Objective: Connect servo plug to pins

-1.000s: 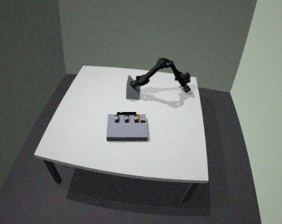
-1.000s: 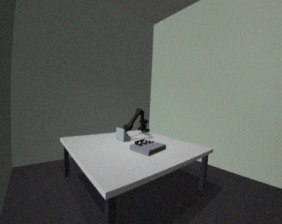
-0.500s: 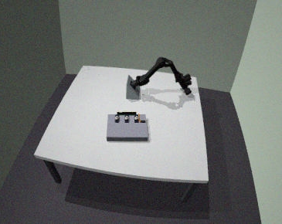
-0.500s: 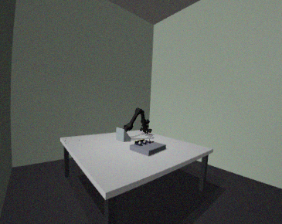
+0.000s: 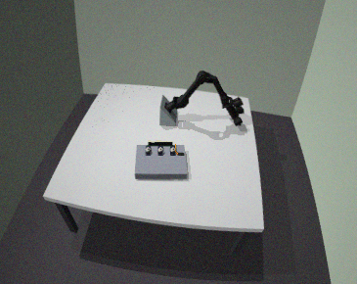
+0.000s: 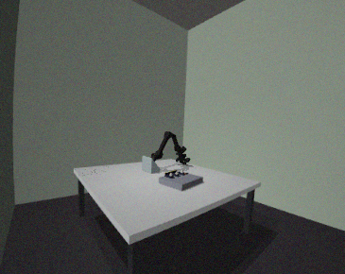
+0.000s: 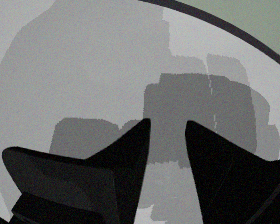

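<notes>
Now: the white band 370 mm ahead of my gripper tip, 590 mm to the right of it and 70 mm above it. Round my gripper tip: grey printed holder 520 mm ahead, 520 mm to the right, 20 mm above; then red dot 370 mm ahead, 600 mm to the right, 70 mm above.
</notes>
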